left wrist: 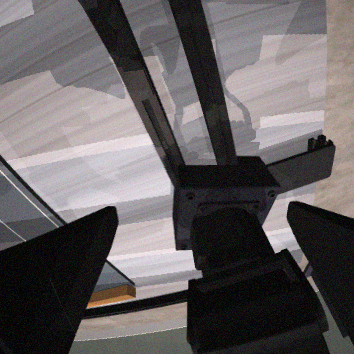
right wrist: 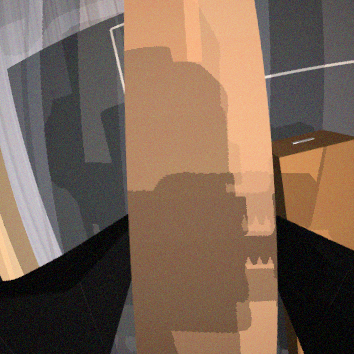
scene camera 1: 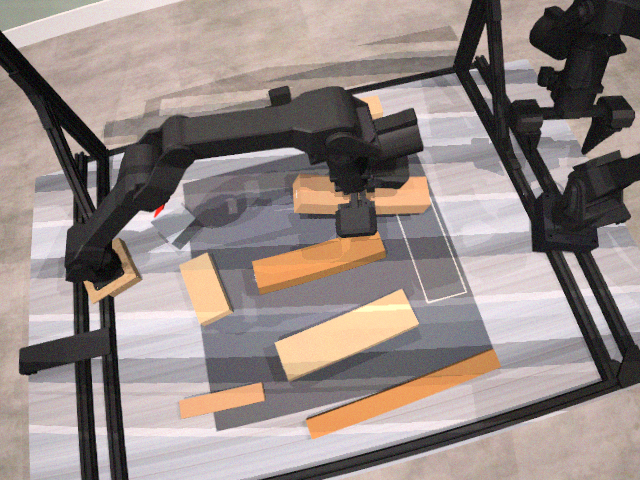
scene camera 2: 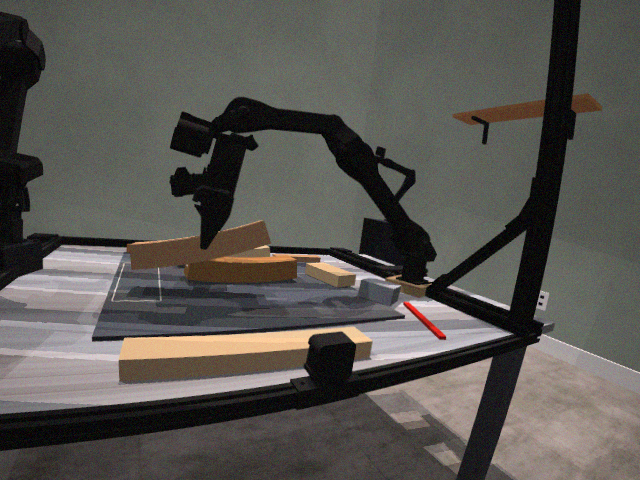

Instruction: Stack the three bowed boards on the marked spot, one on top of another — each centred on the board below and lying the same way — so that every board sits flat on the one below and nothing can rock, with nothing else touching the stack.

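Places are measured from the left arm's base along level axes (x ahead, y left, z up), in centimetres.
Where they show: left gripper, between the fingertips: [left wrist: 202, 212] [scene camera 1: 557, 154]; right gripper, between the fingertips: [right wrist: 198, 219] [scene camera 1: 359, 196] [scene camera 2: 204, 248]; left arm's base, origin of its link: [left wrist: 223, 222] [scene camera 1: 570, 218] [scene camera 2: 1, 241]; right arm's base, origin of its link: [scene camera 1: 105, 269] [scene camera 2: 412, 280].
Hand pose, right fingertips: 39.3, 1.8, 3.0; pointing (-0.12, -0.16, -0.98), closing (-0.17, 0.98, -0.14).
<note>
Things, the pixels of their top centre, and the offset from my right fingertips, as dx, dy, dz. "pt": a spot on its surface instead. Level surfaces: height alone.
- dark mat, height of its surface: dz -8.1
- orange bowed board, centre of its top: [right wrist: 331, 300] [scene camera 1: 319, 255] [scene camera 2: 243, 256] +5.9, +11.0, -3.0
- paler wide board, centre of its top: [scene camera 1: 348, 332] -0.9, +23.8, -3.0
- long orange plank, centre of its top: [scene camera 1: 405, 393] -11.5, +32.1, -5.9
- short orange strip, centre of its top: [scene camera 1: 221, 400] [scene camera 2: 297, 255] +19.0, +37.9, -6.5
- short pale board, centre of its top: [scene camera 1: 203, 286] [scene camera 2: 330, 268] +26.5, +19.0, -5.4
- grey block, centre of its top: [scene camera 1: 172, 219] [scene camera 2: 381, 280] +35.8, +6.8, -4.2
- red stick, centre of its top: [scene camera 2: 422, 317] +41.5, -3.5, -8.1
- long pale board, a spot on its surface: [scene camera 2: 223, 352] pt +8.6, -25.2, -6.3
My right gripper [scene camera 1: 356, 216] [scene camera 2: 207, 244] [right wrist: 198, 219] is shut on a tan bowed board [scene camera 1: 404, 195] [scene camera 2: 166, 251] [right wrist: 197, 105], gripped near its middle. The board hangs tilted above the dark mat [scene camera 1: 237, 352] [scene camera 2: 223, 310], with one end over the far end of the white marked rectangle [scene camera 1: 447, 296] [scene camera 2: 159, 281] [right wrist: 298, 69]. An orange bowed board [scene camera 1: 309, 264] [scene camera 2: 242, 269] [right wrist: 316, 182] lies arched on the mat just beside it. A paler wide board [scene camera 1: 347, 333] lies nearer the front. My left gripper [left wrist: 202, 212] is open and empty, off by the frame at the table's side.
A long orange plank [scene camera 1: 404, 395], a short orange strip [scene camera 1: 222, 400] and a short pale board [scene camera 1: 205, 288] [scene camera 2: 330, 273] lie around the mat. A grey block [scene camera 1: 175, 224] [scene camera 2: 379, 290] and a red stick [scene camera 2: 425, 321] lie near the right arm's base. A long pale board [scene camera 2: 223, 352] lies by the table edge.
</note>
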